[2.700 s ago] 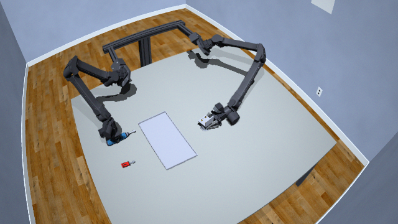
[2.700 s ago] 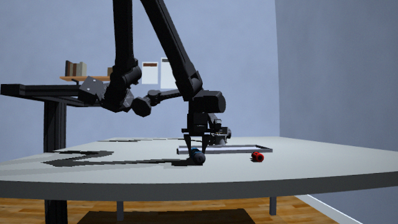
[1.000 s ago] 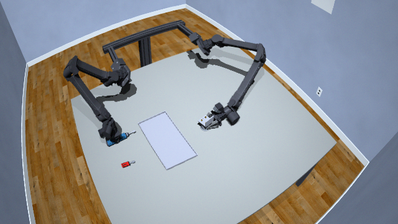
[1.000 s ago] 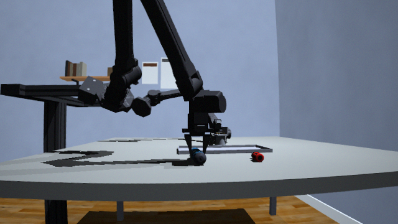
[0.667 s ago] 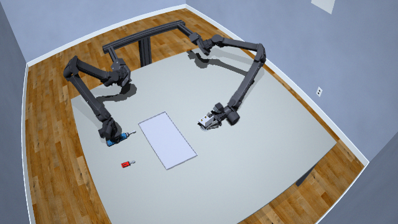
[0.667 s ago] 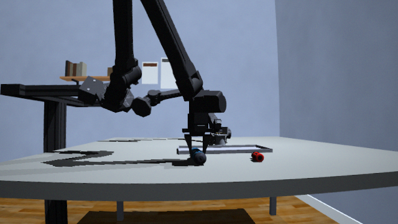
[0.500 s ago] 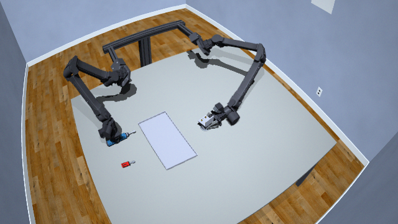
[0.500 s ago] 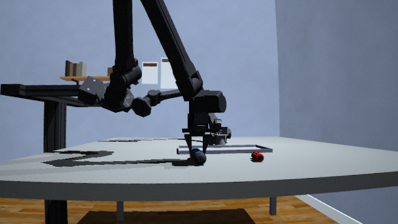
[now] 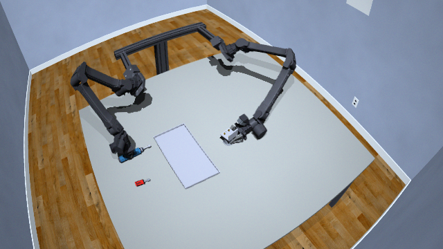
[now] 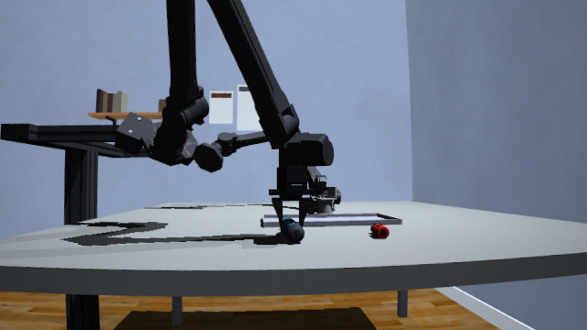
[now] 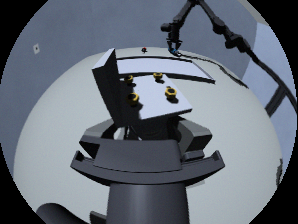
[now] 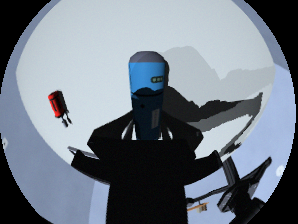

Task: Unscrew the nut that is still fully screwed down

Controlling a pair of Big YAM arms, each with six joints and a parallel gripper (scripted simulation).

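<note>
Now: the bracket 5 cm above my left hand. The rest, counted from my left hand: red tool (3 cm ahead, 59 cm to the right, 1 cm below).
</note>
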